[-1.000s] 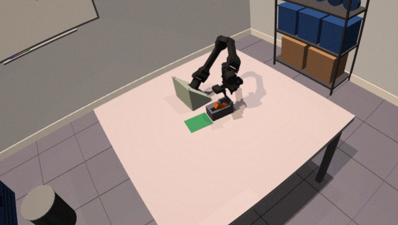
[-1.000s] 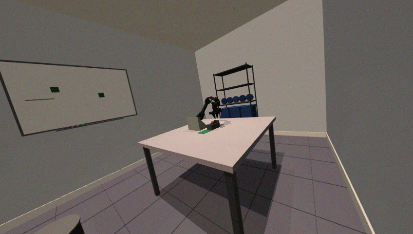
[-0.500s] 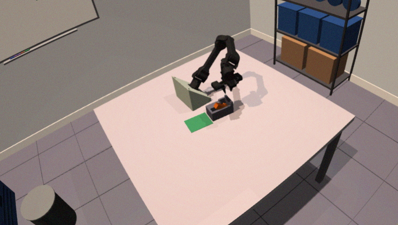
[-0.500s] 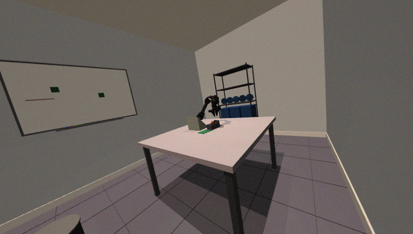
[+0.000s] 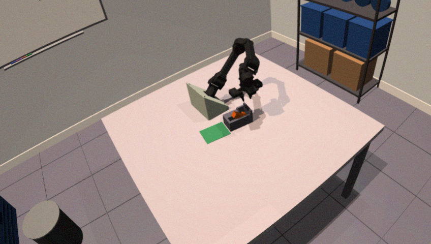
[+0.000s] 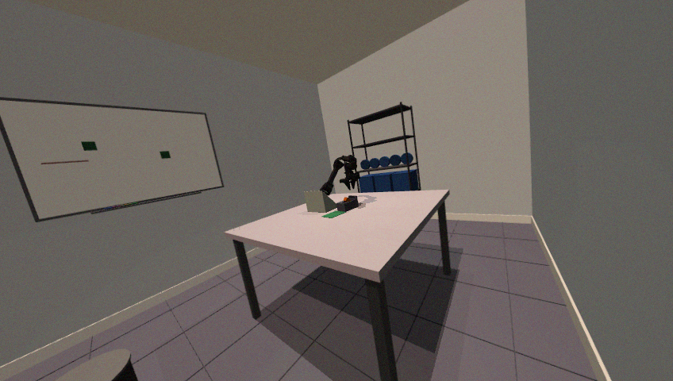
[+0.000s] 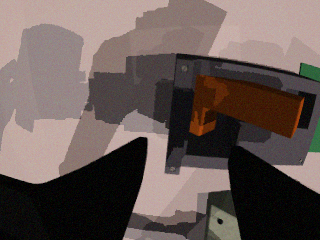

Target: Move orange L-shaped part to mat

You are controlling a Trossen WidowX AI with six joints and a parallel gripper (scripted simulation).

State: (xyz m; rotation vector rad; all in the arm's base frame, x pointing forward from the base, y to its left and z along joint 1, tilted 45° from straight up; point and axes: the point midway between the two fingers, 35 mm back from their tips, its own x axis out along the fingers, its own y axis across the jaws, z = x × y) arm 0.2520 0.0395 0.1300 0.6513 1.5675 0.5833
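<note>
Right now the orange L-shaped part is 10 mm behind my gripper tip, 40 mm to the right of it and 100 mm below it. From my gripper tip the other things lie so: green mat 20 mm behind, 220 mm to the right, 160 mm below.
</note>
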